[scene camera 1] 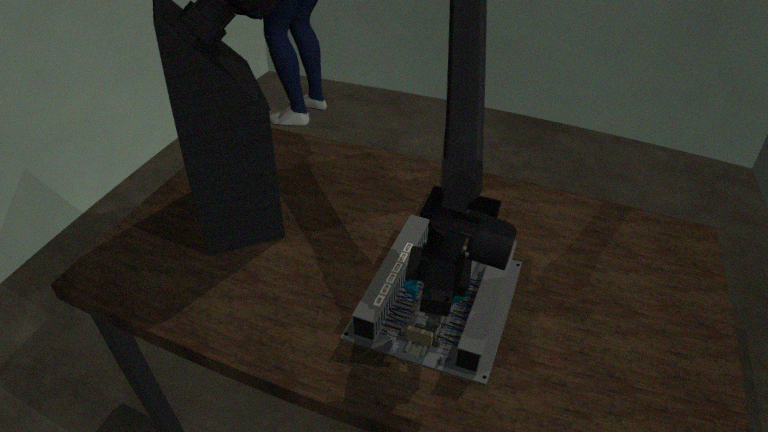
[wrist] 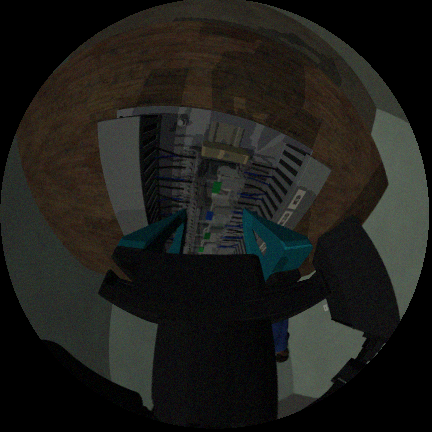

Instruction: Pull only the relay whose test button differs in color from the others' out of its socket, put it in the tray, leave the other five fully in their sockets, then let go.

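Places are measured from the arm's base along level axes (x ahead, y left, z up), in centimetres.
Where they show: gripper, between the fingertips: (wrist: 214, 213); arm's base, origin of its link: (scene camera 1: 191, 36).
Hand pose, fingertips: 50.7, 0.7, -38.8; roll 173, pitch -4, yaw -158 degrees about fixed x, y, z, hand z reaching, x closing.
Note:
Each offset is from my fingertips to the top centre of the thing, as dx, dy, dz. Level surfaces: height alone.
In the wrist view, several clear relays stand in a row of sockets between two grey wire ducts. One relay has a blue test button @(+0.7, -0.2, +0.8) (wrist: 209, 215); a green button @(+1.2, -3.2, +0.7) (wrist: 216, 187) shows on the relay farther out, and two more green buttons @(-0.1, +2.7, +0.9) (wrist: 207, 236) @(-0.4, +5.7, +0.7) (wrist: 201, 249) show nearer the gripper body. The remaining relays are hidden. My gripper (wrist: 214, 213) (scene camera 1: 435, 294) is over the row, partly open and empty, its teal fingers on either side in the wrist view. The blue-button relay appears seated, near the line between the fingertips; exact height is unclear. The tray cannot be identified.
The grey mounting plate @(-1.4, +6.6, -5.9) (scene camera 1: 489, 351) (wrist: 200, 117) lies on the wooden table @(dz -6.2) (scene camera 1: 617, 300). Ducts @(-10.6, +4.9, +0.1) (scene camera 1: 389, 279) @(+7.8, +8.2, +0.1) (scene camera 1: 489, 306) flank the row, with blue and black wires beside the sockets. A beige end block @(+0.8, -5.2, -2.2) (wrist: 225, 152) stands at its outer end. A dark column (scene camera 1: 230, 161) stands left.

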